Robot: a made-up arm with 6 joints.
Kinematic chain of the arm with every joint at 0, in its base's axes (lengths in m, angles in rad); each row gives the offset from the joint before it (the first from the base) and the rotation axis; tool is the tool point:
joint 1: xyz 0 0 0.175 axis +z
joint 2: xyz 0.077 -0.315 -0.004 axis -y
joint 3: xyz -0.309 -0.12 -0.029 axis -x
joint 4: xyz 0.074 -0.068 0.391 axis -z
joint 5: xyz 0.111 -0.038 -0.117 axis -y
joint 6: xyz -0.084 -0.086 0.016 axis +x
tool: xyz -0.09 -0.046 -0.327
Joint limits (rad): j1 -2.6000..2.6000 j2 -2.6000..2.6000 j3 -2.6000..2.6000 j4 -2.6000..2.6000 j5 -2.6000..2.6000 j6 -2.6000..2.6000
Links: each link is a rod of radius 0.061 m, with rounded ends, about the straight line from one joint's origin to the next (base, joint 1, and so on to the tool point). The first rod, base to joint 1, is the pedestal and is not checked.
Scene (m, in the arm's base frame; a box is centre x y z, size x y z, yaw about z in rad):
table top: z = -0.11
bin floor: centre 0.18 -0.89 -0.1 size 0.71 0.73 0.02 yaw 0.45
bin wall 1: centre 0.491 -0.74 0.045 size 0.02 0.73 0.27 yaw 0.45
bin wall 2: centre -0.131 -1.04 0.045 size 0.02 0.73 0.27 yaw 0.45
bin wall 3: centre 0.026 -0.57 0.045 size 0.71 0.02 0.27 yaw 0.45
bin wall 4: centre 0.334 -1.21 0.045 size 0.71 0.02 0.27 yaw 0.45
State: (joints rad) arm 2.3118 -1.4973 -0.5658 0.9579 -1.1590 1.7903
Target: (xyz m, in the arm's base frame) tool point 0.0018 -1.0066 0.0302
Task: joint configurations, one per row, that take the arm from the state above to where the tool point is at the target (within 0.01 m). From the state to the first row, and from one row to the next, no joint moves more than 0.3 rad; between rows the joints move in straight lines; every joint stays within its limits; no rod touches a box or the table.
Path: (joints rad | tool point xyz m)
1: 2.0394 -1.4075 -0.5801 1.0177 -1.1338 1.8671 | 0.4658 0.6860 0.2359
2: 1.7670 -1.3177 -0.5944 1.0775 -1.1087 1.9439 | 0.6730 0.5247 0.2567
3: 1.4945 -1.2280 -0.6087 1.1373 -1.0835 2.0207 | 0.8251 0.2999 0.2795
4: 1.2221 -1.1382 -0.6230 1.1971 -1.0583 2.0976 | 0.9016 0.0303 0.3036
5: 0.9497 -1.0484 -0.6373 1.2569 -1.0331 2.1744 | 0.8887 -0.2586 0.3285
6: 0.6773 -0.9586 -0.6516 1.3167 -1.0080 2.2512 | 0.7813 -0.5367 0.3534
7: 0.4048 -0.8689 -0.6659 1.3765 -0.9828 2.3280 | 0.5850 -0.7723 0.3773
8: 0.1324 -0.7791 -0.6802 1.4363 -0.9576 2.4048 | 0.3164 -0.9364 0.3993
9: -0.1400 -0.6893 -0.6945 1.4961 -0.9325 2.4816 | 0.0018 -1.0066 0.4187
10: 0.0073 -0.7756 -0.9584 1.4750 -1.0844 2.5211 | 0.0290 -1.0620 0.2677
11: 0.1545 -0.8618 -1.2223 1.4539 -1.2363 2.5605 | 0.0296 -1.0589 0.1303
12: 0.3018 -0.9481 -1.4862 1.4328 -1.3882 2.6000 | 0.0018 -1.0066 0.0302

